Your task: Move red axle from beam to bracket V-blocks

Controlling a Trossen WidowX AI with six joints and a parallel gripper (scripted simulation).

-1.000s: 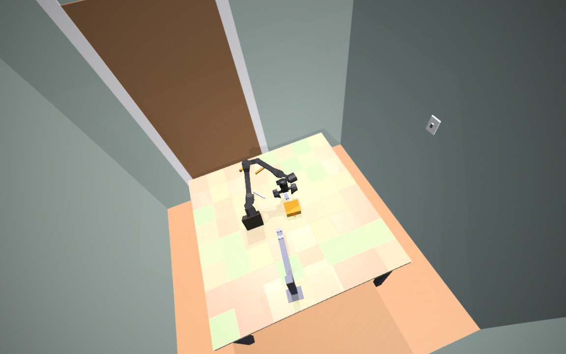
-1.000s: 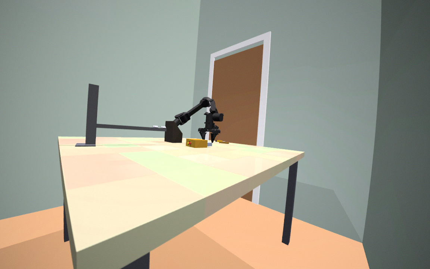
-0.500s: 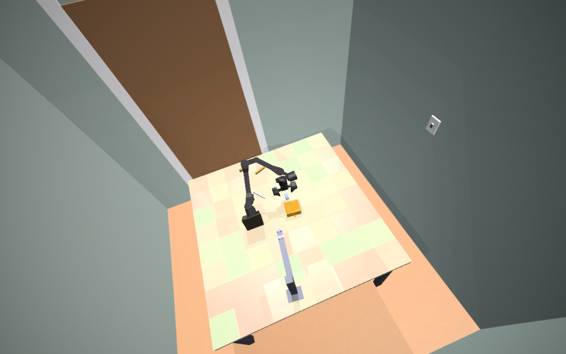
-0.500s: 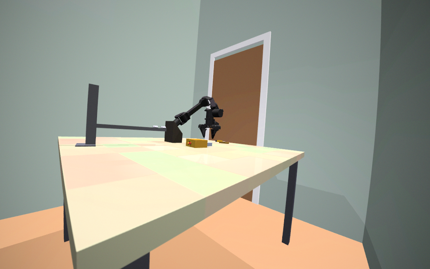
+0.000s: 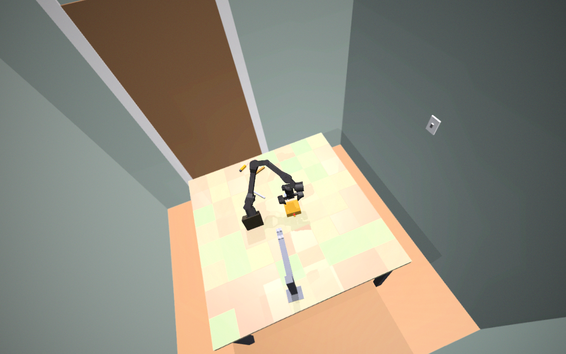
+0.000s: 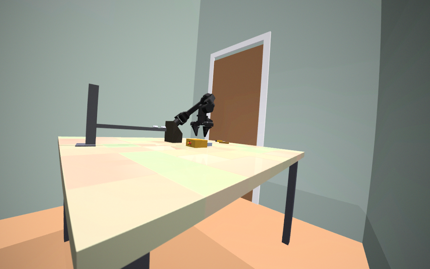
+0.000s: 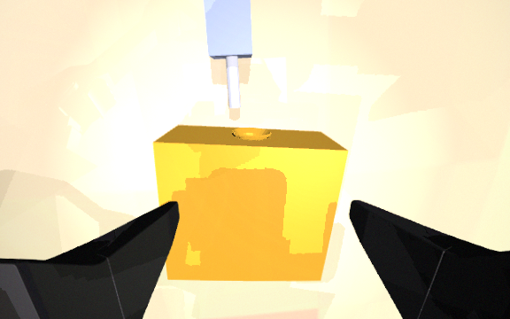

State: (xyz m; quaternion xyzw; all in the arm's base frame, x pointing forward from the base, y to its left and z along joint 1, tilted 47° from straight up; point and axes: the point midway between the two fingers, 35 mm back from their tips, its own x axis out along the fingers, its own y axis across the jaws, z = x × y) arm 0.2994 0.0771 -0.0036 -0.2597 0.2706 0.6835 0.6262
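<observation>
Now: the beam 10 mm behind my gripper tip, 20 mm to the right of it and 50 mm below it. Round my gripper tip: thin grey bar (230 mm behind, 190 mm to the left, 60 mm below); then pale blue-white block (20 mm behind, 80 mm to the left, 60 mm below).
</observation>
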